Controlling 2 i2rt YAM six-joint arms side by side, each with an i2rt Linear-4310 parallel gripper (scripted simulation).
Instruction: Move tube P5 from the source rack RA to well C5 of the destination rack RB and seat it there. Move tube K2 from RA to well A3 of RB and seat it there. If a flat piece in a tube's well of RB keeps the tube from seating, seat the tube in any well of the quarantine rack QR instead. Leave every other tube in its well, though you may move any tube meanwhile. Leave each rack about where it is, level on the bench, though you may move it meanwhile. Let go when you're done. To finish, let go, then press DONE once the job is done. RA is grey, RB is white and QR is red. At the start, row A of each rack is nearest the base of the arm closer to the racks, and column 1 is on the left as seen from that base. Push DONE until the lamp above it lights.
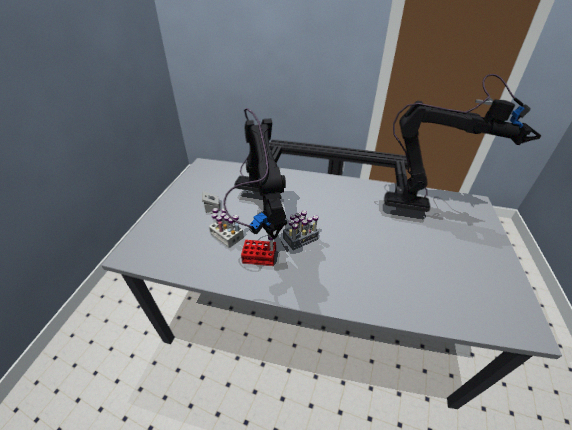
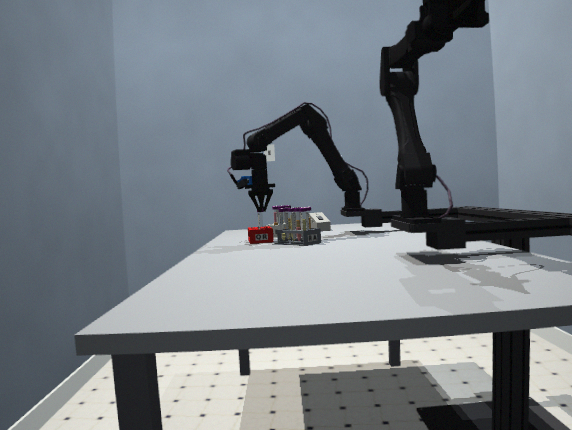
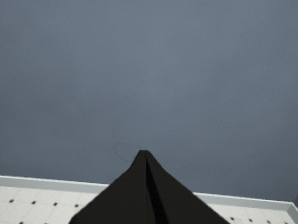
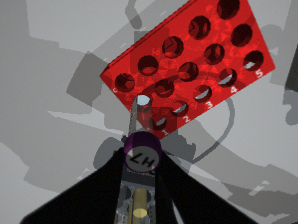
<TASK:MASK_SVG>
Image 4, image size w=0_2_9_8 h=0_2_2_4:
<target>right gripper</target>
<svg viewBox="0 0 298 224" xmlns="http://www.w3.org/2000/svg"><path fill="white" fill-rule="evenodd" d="M162 151L159 167L155 169L156 224L178 224L172 200L184 224L258 224L188 175ZM123 147L120 147L104 166L25 216L19 224L114 224L125 156Z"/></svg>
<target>red rack QR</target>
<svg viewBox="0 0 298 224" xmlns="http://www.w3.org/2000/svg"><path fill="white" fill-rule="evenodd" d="M248 0L189 0L110 62L99 77L130 112L134 98L139 95L145 95L150 98L154 135L161 140L276 69ZM186 104L186 107L183 111L178 113L174 112L175 110ZM208 90L207 95L202 99L195 98ZM232 74L231 79L227 83L218 84L220 81ZM255 63L252 67L248 69L244 68L244 66L250 62Z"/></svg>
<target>tube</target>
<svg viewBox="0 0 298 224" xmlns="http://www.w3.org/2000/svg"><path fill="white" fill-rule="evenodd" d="M139 95L134 98L131 106L129 133L123 147L125 152L124 164L131 171L147 173L159 167L162 148L160 140L154 135L150 98L145 95Z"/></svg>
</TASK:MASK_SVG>
